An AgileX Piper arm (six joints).
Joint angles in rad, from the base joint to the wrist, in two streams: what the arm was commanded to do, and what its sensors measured. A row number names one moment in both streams.
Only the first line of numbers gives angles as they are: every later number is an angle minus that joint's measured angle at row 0.
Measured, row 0: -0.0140, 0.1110, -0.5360, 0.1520, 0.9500, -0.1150
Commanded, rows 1 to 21: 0.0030, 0.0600, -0.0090, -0.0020, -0.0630, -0.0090; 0.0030, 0.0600, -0.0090, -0.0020, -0.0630, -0.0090; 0.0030, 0.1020, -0.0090, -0.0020, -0.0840, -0.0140; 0.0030, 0.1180, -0.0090, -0.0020, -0.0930, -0.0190; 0.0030, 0.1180, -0.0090, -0.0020, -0.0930, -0.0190; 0.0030, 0.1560, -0.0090, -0.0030, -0.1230, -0.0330; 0.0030, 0.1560, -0.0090, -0.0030, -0.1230, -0.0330; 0.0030, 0.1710, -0.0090, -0.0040, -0.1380, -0.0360; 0.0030, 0.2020, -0.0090, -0.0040, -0.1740, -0.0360; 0.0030, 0.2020, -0.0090, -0.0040, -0.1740, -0.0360; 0.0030, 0.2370, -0.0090, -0.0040, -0.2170, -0.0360; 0.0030, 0.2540, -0.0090, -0.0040, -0.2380, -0.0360; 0.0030, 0.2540, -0.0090, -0.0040, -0.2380, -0.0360; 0.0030, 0.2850, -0.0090, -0.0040, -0.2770, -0.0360; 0.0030, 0.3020, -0.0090, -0.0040, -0.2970, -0.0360; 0.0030, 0.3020, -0.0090, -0.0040, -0.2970, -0.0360; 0.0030, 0.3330, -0.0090, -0.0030, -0.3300, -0.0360; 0.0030, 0.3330, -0.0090, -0.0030, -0.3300, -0.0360; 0.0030, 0.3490, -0.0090, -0.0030, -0.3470, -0.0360; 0.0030, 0.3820, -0.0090, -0.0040, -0.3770, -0.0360; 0.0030, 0.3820, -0.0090, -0.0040, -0.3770, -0.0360
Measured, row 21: 0.0000, 0.3430, -0.0020, 0.0000, -0.3210, -0.0260
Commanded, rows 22 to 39: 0.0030, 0.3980, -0.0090, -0.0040, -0.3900, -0.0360; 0.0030, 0.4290, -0.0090, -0.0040, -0.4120, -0.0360; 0.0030, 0.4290, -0.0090, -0.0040, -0.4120, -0.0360; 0.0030, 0.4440, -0.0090, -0.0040, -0.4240, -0.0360; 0.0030, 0.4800, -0.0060, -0.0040, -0.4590, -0.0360; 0.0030, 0.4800, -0.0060, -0.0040, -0.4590, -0.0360; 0.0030, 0.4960, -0.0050, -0.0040, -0.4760, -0.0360; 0.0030, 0.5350, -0.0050, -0.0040, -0.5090, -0.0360; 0.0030, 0.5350, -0.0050, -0.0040, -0.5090, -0.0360; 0.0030, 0.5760, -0.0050, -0.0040, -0.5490, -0.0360; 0.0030, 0.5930, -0.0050, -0.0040, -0.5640, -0.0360; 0.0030, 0.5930, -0.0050, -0.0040, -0.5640, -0.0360; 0.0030, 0.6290, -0.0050, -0.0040, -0.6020, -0.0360; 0.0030, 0.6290, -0.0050, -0.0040, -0.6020, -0.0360; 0.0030, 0.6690, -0.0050, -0.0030, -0.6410, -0.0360; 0.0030, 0.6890, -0.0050, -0.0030, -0.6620, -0.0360; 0.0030, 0.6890, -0.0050, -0.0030, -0.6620, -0.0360; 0.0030, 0.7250, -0.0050, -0.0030, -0.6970, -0.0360
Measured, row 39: 0.0000, 0.6830, -0.0010, 0.0000, -0.6370, -0.0270
